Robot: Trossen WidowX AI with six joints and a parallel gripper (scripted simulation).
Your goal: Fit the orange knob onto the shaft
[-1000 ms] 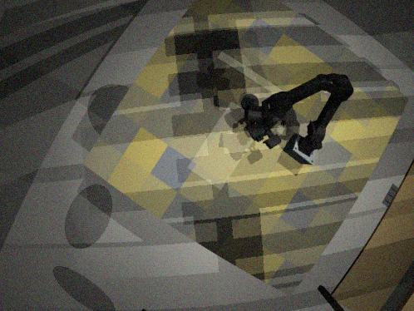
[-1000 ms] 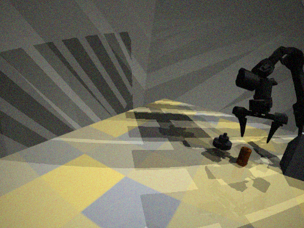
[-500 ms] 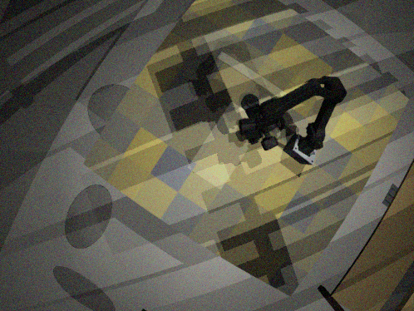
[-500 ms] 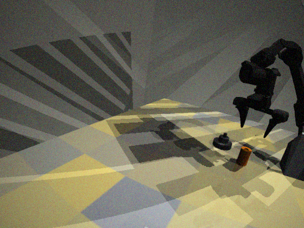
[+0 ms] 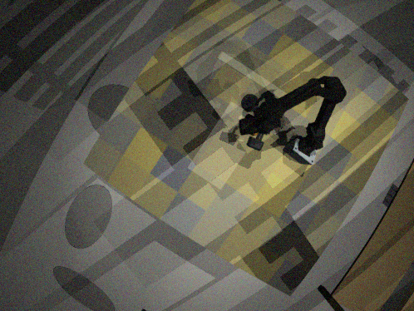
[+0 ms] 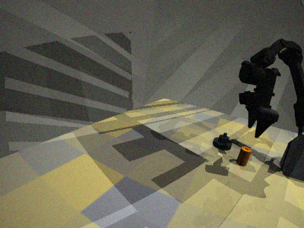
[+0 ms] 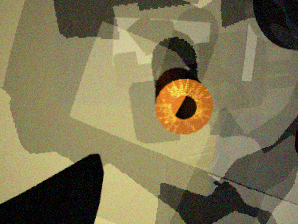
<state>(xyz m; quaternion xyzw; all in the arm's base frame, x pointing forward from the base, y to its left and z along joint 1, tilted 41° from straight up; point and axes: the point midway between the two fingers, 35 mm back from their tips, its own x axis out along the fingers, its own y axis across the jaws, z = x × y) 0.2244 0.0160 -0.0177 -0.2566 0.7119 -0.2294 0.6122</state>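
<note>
Now: the orange knob 10 cm below my gripper tip. Round my gripper tip: round dark pedestal (11 cm to the right, 9 cm below, 8 cm ahead).
</note>
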